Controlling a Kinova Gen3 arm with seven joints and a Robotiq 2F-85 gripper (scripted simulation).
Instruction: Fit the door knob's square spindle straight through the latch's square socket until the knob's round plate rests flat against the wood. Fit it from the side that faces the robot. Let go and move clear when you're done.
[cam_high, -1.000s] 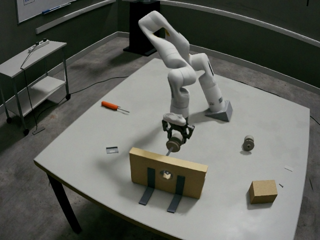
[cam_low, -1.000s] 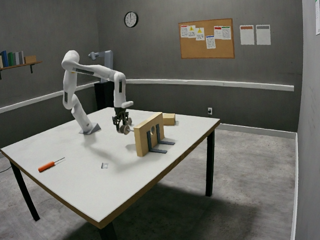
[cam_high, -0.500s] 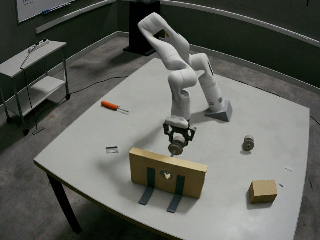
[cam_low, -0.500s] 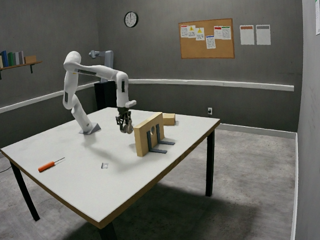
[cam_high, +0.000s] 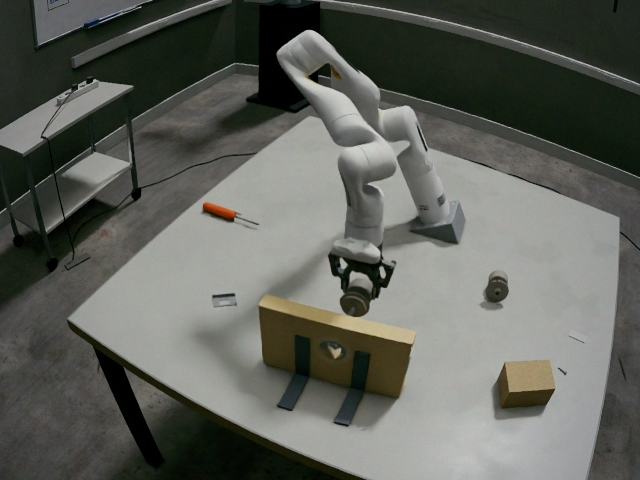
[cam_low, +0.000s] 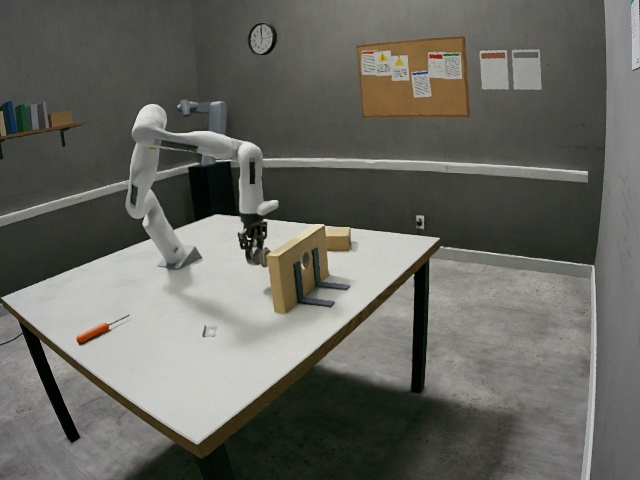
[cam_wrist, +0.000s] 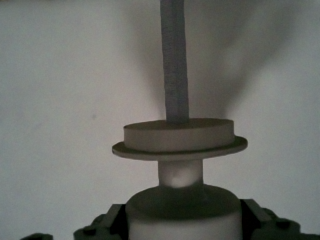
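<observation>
My hand is 16 cm short of the board, 3 cm to the right of it and 2 cm above it. Also, from my hand: wooden block: 44 cm to the left, 8 cm below.
</observation>
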